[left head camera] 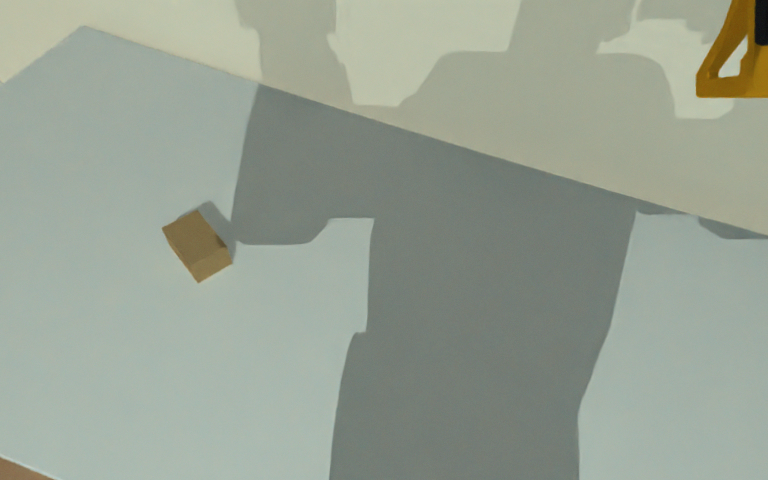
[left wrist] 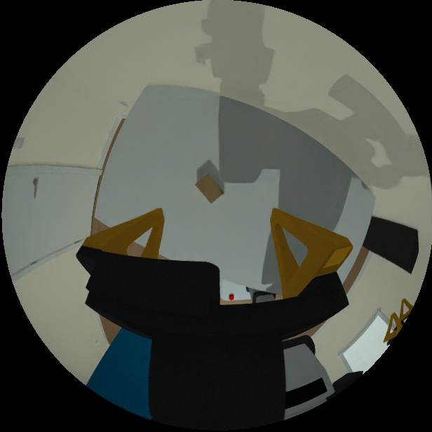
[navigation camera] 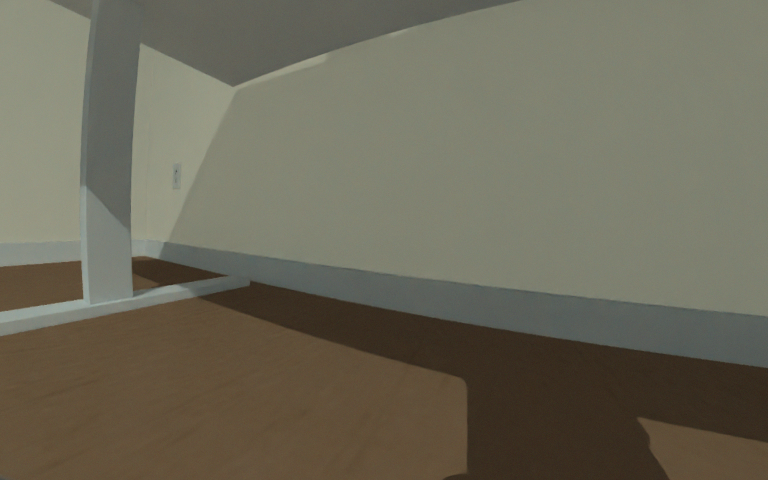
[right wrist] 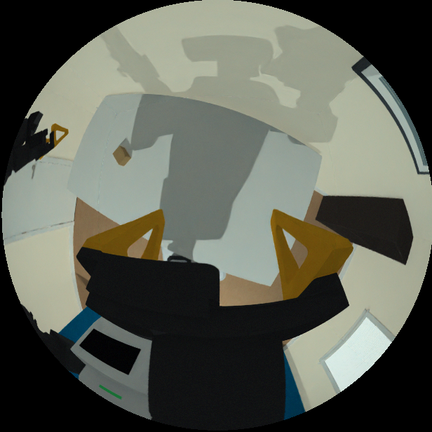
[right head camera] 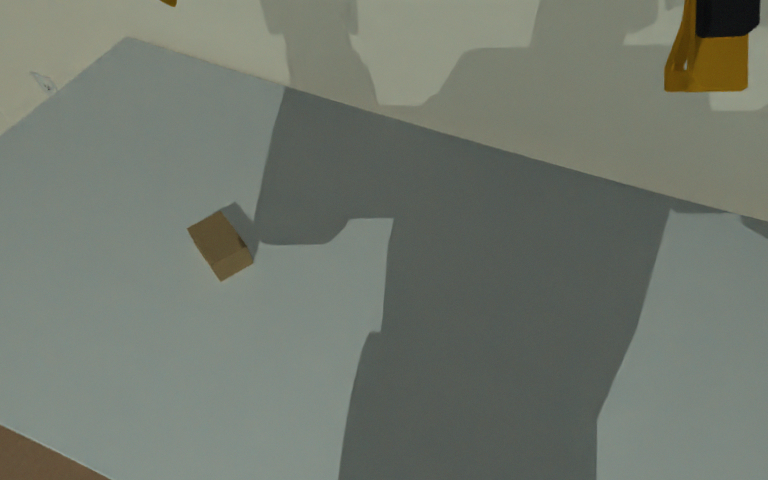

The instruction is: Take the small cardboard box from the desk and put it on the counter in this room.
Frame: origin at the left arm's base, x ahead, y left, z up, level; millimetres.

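Seen in the pictures: right gripper, between the fingertips: [right head camera: 766, 76].
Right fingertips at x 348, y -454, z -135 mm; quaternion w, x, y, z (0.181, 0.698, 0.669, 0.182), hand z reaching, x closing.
Pixels of each thing's top centre, then the offset from my right fingertips to it. "*": a spot on its surface instead. Level surfaces: height alone.
- small cardboard box, centre of its top: [left head camera: 193, 236] [right head camera: 216, 236] dz -504, dx +271, dy +492 mm
- light grey desk, height of its surface: dz -554 mm
- white desk leg, a spot on its surface: [navigation camera: 107, 169] * dz -964, dx +457, dy +823 mm
- brown floor, height of its surface: dz -1274 mm
A small cardboard box [left head camera: 197, 244] [right head camera: 219, 243] [left wrist: 209, 188] [right wrist: 121, 155] sits on the light grey desk [left head camera: 113, 350] [right head camera: 124, 339] [left wrist: 165, 135] [right wrist: 250, 215], left of the robot's shadow. My left gripper [left wrist: 216, 213] is open with nothing between its fingers; in the left wrist view the box lies beyond the fingertips, apart from them. My right gripper [right wrist: 217, 215] is open and empty, well to the right of the box. In the head camera views part of a yellow finger of the right gripper shows at the upper right. I cannot make out the counter in these views.
A cream wall [left head camera: 481, 101] [navigation camera: 453, 169] runs along the desk's far edge. A white desk leg [navigation camera: 107, 169] with a foot bar stands on the brown floor [navigation camera: 254, 396]. A dark block-shaped object [left wrist: 395, 242] [right wrist: 367, 225] stands past the desk's right end. A door [left wrist: 50, 210] shows at the left.
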